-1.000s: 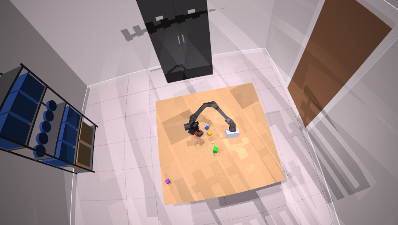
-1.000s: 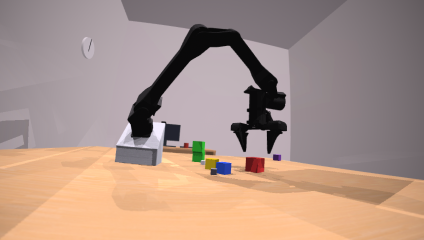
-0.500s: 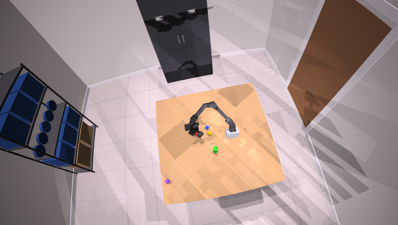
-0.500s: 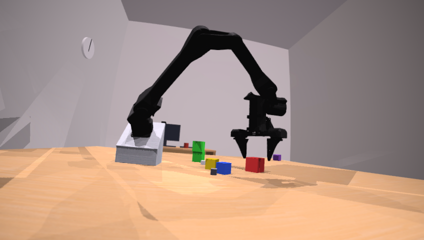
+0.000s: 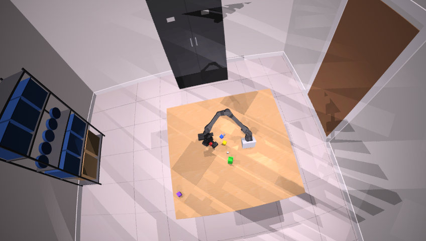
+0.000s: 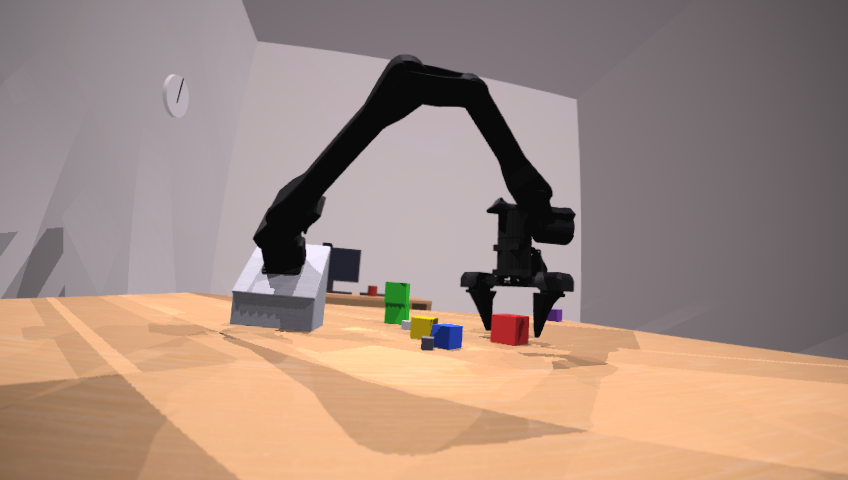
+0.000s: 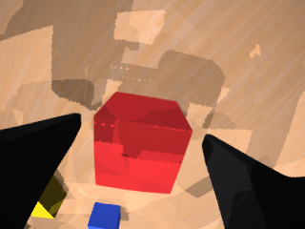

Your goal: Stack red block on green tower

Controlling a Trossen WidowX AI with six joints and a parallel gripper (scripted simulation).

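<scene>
The red block lies 1 cm above my gripper tip. The rest, counted from my gripper tip: purple block: 38 cm ahead, 50 cm to the left; then blue block: 12 cm behind, 6 cm to the right; then yellow block: 14 cm behind, 2 cm to the left.
</scene>
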